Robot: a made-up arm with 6 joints.
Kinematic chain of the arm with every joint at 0, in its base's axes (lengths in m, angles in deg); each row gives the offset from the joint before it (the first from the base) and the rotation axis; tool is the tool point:
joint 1: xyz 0 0 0.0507 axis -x
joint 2: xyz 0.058 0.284 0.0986 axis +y
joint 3: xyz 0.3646 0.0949 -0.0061 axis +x
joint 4: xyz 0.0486 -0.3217 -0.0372 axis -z
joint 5: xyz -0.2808 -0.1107 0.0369 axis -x
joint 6: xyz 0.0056 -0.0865 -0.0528 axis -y
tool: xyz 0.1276 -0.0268 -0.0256
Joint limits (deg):
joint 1: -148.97..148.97
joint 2: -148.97..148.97
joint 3: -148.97..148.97
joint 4: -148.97..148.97
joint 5: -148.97..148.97
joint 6: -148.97..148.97
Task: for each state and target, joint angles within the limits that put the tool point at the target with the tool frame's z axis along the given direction. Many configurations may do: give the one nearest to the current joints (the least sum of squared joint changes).
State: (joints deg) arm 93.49 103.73 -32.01 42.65 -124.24 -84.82
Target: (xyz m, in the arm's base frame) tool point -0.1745 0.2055 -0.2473 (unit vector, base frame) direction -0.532 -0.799 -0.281
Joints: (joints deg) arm 55.38 148.80 -37.29 51.11 -116.13 -117.26
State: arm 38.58 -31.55 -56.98 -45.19 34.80 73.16
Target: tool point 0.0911 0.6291 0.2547 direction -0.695 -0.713 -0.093
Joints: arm 68.74 -43.99 -36.18 -60.24 98.43 36.82
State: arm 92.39 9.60 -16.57 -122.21 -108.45 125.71
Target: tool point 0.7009 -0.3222 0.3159 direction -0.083 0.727 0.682
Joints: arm 116.93 54.56 -35.47 -123.83 -59.21 148.97
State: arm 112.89 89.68 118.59 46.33 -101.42 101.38
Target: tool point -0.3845 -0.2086 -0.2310 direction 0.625 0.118 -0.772
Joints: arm 136.43 89.15 77.67 18.54 -57.78 124.34
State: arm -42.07 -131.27 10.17 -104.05 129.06 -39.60
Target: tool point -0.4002 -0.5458 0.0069 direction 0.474 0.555 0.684
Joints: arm -75.06 -136.74 16.13 -88.51 114.90 -47.64
